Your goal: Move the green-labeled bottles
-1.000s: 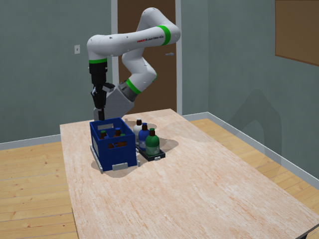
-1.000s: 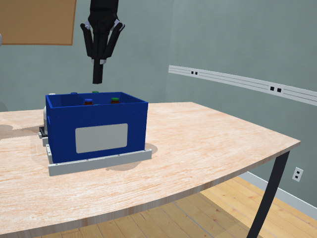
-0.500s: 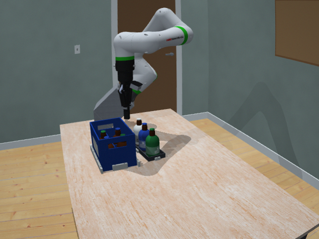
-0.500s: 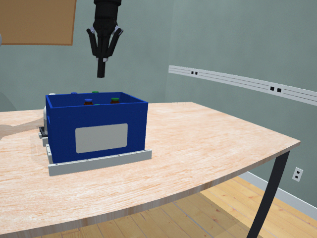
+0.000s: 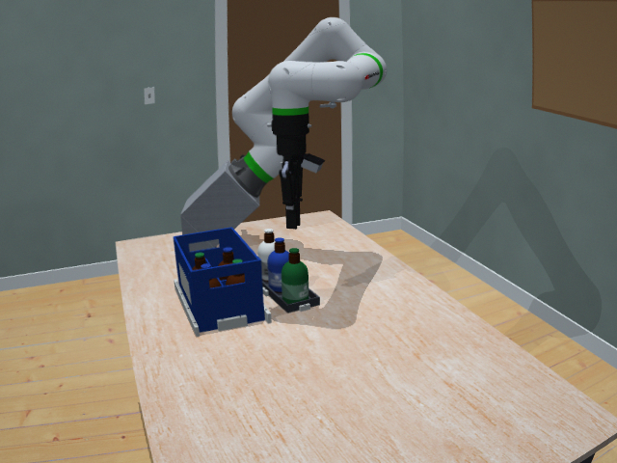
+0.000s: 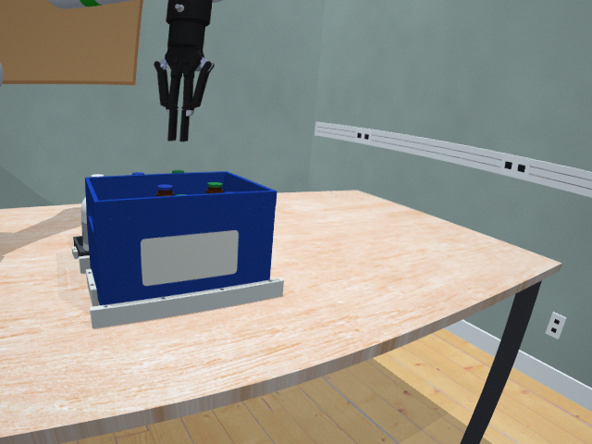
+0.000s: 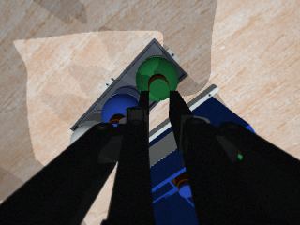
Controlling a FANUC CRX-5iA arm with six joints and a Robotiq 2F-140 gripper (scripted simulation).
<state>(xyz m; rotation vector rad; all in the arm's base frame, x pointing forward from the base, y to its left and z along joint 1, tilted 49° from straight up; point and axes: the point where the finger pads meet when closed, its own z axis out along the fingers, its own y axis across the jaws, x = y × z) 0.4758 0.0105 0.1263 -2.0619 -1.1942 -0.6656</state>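
Right now my hand is 17 cm above the green-labeled bottle. From my hand the other things lie so: white-labeled bottle 17 cm behind, 5 cm to the right, 17 cm below; blue-labeled bottle 8 cm behind, 3 cm to the right, 17 cm below; black tray 8 cm behind, 3 cm to the right, 24 cm below.
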